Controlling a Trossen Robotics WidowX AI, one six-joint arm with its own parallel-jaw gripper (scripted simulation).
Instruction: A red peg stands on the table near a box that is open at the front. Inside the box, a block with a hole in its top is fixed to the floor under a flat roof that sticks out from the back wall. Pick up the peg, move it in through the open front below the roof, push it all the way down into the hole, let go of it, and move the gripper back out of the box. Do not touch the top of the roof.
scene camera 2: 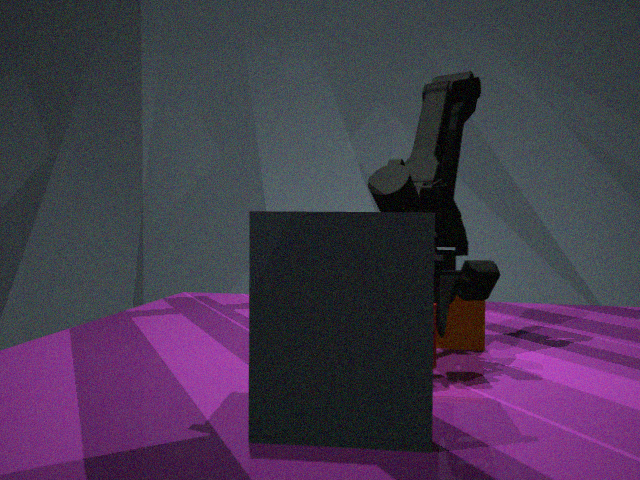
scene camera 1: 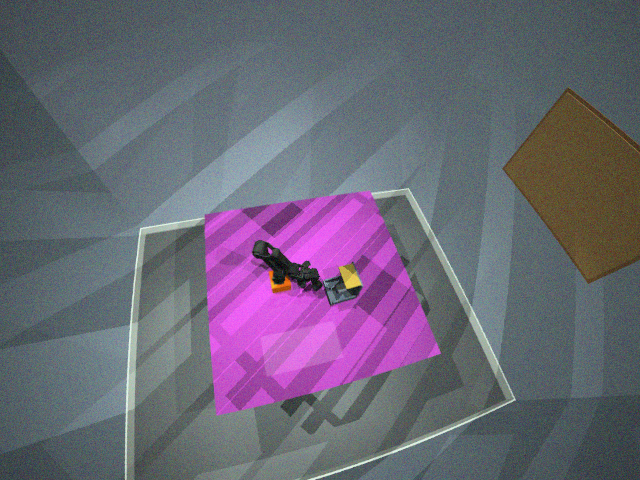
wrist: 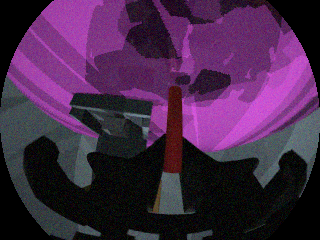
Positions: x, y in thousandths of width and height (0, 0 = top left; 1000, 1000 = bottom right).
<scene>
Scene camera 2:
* my gripper: 684, 699
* dark back wall: 534, 634
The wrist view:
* my gripper: 536, 573
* red peg: 545, 590, held by my gripper
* dark back wall: 398, 615
</scene>
